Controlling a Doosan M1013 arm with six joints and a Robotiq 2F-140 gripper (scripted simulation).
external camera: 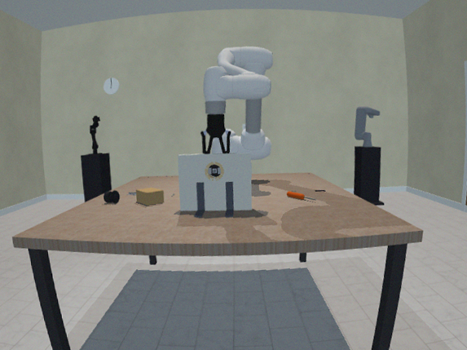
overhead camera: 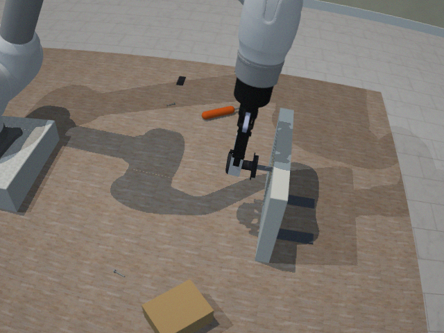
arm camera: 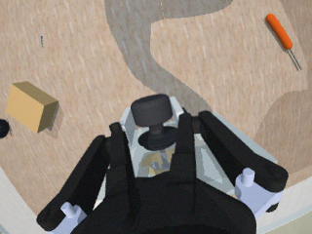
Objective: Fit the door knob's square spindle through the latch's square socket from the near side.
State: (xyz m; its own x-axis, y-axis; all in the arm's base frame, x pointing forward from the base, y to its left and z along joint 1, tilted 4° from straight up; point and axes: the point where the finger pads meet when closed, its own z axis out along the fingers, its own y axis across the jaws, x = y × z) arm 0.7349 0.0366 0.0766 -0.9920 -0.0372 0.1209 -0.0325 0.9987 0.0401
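My hand is 10 cm short of the white door panel and 5 cm above it. The rest, counted from my hand: tan box (5 cm behind, 34 cm to the right, 16 cm below); then small black piece (29 cm behind, 53 cm to the left, 19 cm below); then small screw (22 cm behind, 27 cm to the right, 19 cm below).
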